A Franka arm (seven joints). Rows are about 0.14 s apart.
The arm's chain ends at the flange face. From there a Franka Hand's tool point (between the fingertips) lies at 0.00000 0.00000 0.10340 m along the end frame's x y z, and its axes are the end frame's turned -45 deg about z.
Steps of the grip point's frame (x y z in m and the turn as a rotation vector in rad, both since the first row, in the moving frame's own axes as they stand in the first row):
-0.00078, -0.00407, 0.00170, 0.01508, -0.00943, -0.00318
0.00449, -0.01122, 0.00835, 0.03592, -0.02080, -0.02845
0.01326, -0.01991, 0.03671, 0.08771, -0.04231, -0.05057
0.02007, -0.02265, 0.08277, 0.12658, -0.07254, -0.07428
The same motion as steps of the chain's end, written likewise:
-0.00164, -0.00192, 0.00172, 0.00400, -0.01733, -0.00318
-0.00060, -0.01006, 0.00844, 0.01069, -0.04011, -0.02845
0.00487, -0.02038, 0.03720, 0.03210, -0.09194, -0.05057
0.01282, -0.02681, 0.08387, 0.03821, -0.14080, -0.07428

